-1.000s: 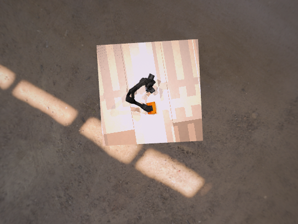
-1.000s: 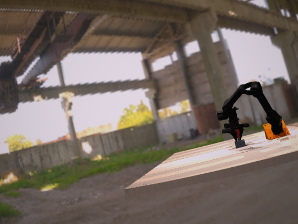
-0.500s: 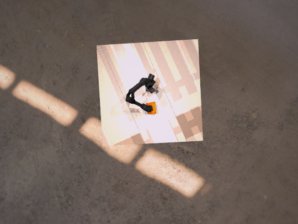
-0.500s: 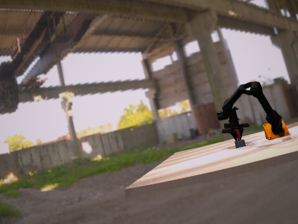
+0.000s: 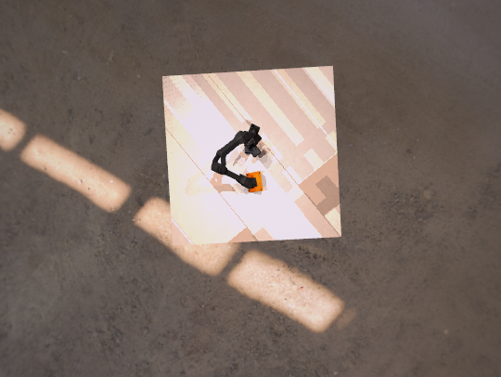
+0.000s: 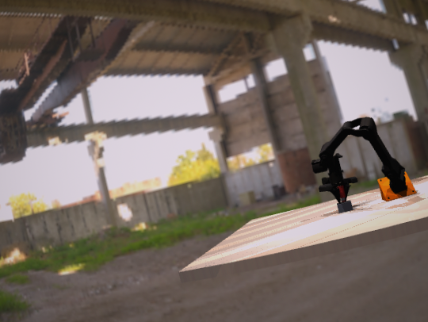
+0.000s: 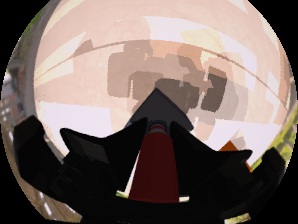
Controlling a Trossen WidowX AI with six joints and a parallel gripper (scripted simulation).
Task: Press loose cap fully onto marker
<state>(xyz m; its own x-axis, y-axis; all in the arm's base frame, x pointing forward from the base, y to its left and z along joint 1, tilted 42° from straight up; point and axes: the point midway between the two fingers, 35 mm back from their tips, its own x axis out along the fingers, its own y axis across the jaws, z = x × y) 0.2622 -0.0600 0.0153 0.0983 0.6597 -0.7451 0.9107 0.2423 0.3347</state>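
My gripper tip is 50 mm below the red marker cap, 10 mm to the right of it and 10 mm past it. Also, from my gripper tip: holder block: 20 mm below, 10 mm to the left.
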